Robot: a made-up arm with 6 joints. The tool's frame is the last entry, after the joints.
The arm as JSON. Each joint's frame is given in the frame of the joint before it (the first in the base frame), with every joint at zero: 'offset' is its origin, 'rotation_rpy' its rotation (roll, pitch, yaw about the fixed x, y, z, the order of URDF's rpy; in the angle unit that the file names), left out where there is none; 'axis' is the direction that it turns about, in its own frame. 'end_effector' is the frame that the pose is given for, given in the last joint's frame.
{
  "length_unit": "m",
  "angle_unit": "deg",
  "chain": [
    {
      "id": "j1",
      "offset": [
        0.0,
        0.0,
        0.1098
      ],
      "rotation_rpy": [
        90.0,
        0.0,
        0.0
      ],
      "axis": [
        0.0,
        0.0,
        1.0
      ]
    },
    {
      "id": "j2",
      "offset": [
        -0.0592,
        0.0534,
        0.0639
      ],
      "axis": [
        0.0,
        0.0,
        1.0
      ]
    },
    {
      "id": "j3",
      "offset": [
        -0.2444,
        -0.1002,
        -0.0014
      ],
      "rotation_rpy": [
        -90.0,
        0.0,
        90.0
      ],
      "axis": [
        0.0,
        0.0,
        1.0
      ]
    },
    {
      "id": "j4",
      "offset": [
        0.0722,
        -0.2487,
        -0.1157
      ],
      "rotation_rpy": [
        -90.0,
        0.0,
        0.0
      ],
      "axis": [
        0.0,
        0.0,
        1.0
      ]
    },
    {
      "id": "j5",
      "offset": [
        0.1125,
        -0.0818,
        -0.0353
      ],
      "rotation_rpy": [
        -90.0,
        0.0,
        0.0
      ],
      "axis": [
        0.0,
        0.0,
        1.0
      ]
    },
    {
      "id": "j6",
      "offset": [
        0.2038,
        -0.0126,
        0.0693
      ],
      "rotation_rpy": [
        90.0,
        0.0,
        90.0
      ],
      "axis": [
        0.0,
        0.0,
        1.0
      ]
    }
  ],
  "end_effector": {
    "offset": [
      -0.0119,
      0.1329,
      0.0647
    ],
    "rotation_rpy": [
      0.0,
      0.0,
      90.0
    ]
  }
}
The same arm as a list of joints. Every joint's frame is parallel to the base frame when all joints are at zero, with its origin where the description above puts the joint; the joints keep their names.
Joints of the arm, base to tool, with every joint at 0 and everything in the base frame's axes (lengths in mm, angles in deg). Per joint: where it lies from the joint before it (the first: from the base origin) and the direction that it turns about. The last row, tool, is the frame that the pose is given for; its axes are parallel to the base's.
j1: origin 0 0 109.8 axis 0 -1 0
j2: origin -59.2 -63.9 53.4 axis 0 -1 0
j3: origin -244.4 1.4 -100.2 axis -1 0 0
j4: origin 115.7 -248.7 72.2 axis 0 1 0
j5: origin -81.8 -35.3 112.5 axis 1 0 0
j6: origin 69.3 12.6 203.8 axis 0 0 1
tool: origin 132.9 11.9 64.7

